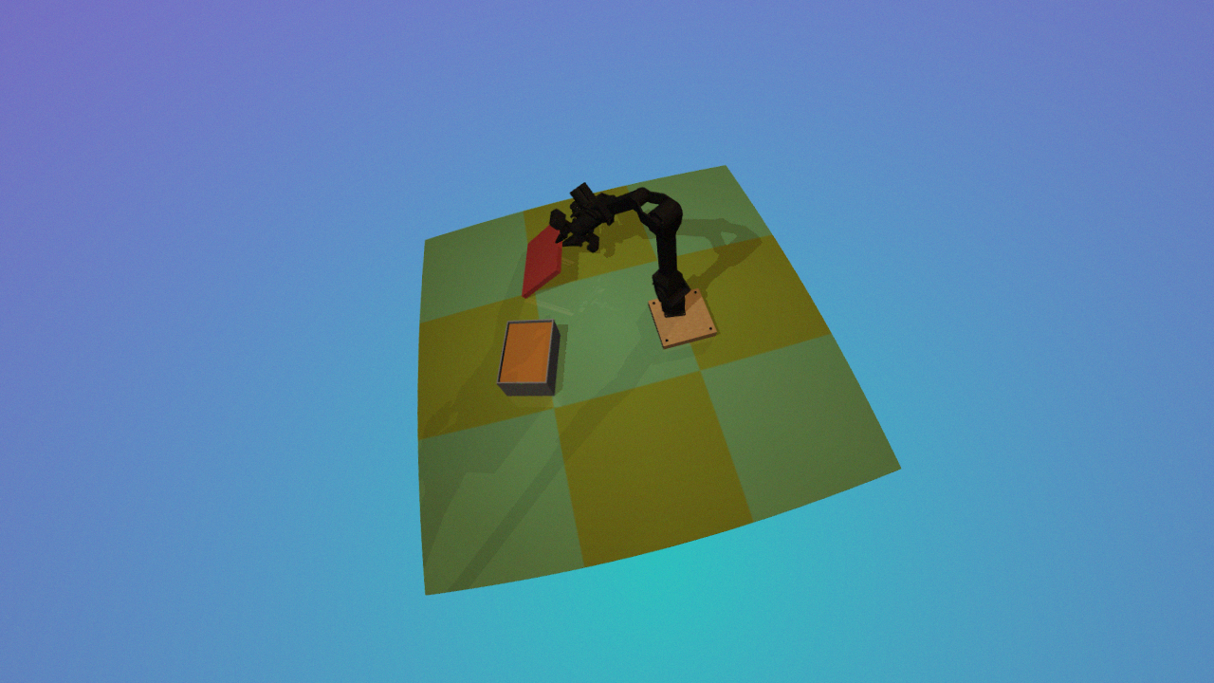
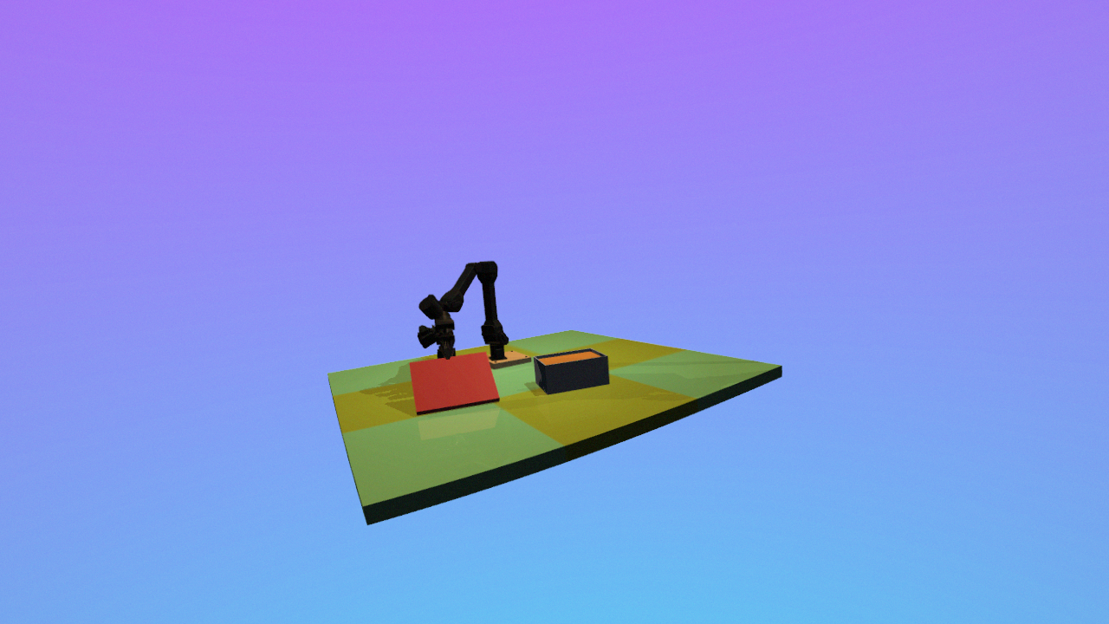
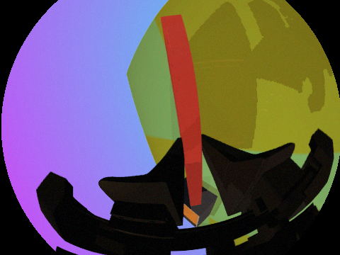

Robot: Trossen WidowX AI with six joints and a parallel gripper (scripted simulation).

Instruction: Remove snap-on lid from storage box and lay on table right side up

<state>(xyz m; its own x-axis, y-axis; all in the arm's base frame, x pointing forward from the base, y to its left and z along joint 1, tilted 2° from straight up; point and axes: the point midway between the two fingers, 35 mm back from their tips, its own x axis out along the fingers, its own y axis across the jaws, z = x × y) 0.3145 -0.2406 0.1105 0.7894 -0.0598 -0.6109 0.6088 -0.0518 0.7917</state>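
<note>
Right now the red lid is 7 cm ahead of my gripper tip and 5 cm below it. The rest, counted from my gripper tip: storage box 10 cm ahead, 37 cm to the left, 7 cm below.
</note>
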